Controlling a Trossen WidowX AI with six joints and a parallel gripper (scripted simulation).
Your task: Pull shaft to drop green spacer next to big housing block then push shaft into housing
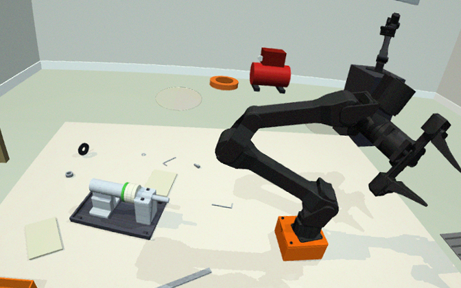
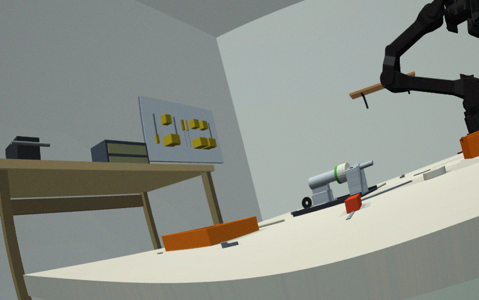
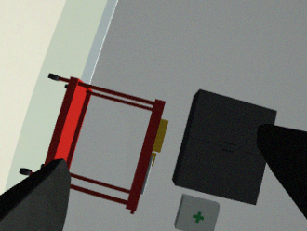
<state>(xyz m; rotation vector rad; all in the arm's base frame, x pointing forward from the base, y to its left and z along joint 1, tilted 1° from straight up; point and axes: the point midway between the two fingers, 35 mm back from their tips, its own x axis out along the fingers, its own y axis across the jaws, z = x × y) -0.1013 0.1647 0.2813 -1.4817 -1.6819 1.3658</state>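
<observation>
Right now the pale spacer is 520 mm ahead of my gripper tip, 360 mm to the right of it and 260 mm below it. The rest, counted from my gripper tip: grey bar: 440 mm ahead, 330 mm below, 140 mm to the right; then green spacer: 550 mm ahead, 370 mm to the right, 260 mm below; then shaft: 530 mm ahead, 360 mm to the right, 260 mm below.
</observation>
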